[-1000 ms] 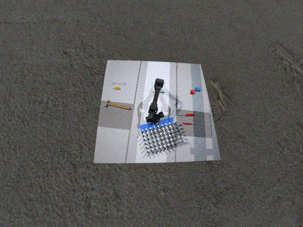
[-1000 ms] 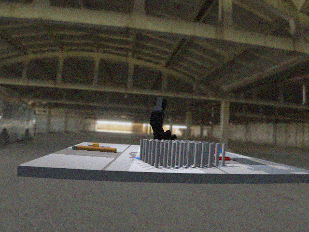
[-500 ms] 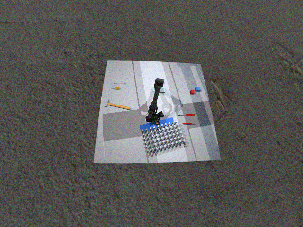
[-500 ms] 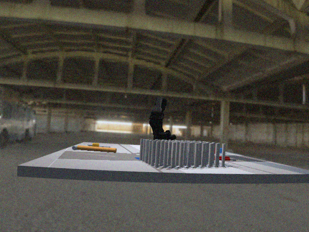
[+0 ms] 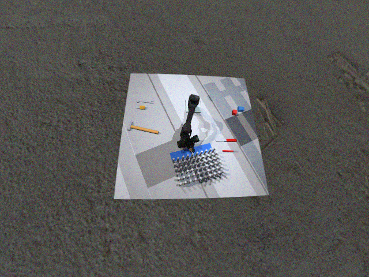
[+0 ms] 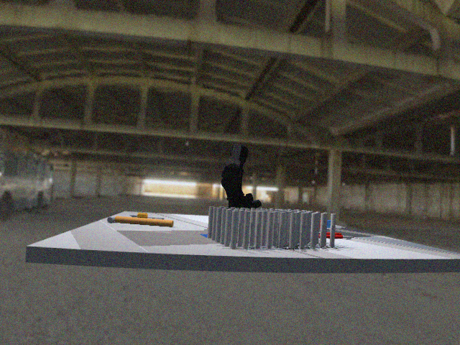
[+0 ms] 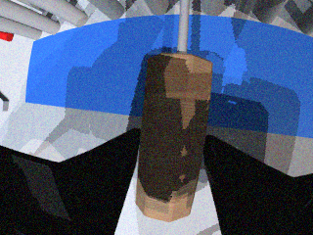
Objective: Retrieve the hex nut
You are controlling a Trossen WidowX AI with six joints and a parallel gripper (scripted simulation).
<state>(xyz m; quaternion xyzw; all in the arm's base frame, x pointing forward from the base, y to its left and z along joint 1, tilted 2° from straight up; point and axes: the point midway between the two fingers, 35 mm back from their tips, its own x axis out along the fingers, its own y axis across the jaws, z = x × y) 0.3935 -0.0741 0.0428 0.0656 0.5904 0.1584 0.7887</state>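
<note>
The blue taped strip lies 50 mm ahead of my gripper tip, 20 mm below it and 10 mm to the left of it. Also, from my gripper tip: red cube 490 mm to the left, 320 mm behind; hook tool 100 mm ahead, 20 mm to the left; small yellow tool 440 mm behind, 420 mm to the right.
</note>
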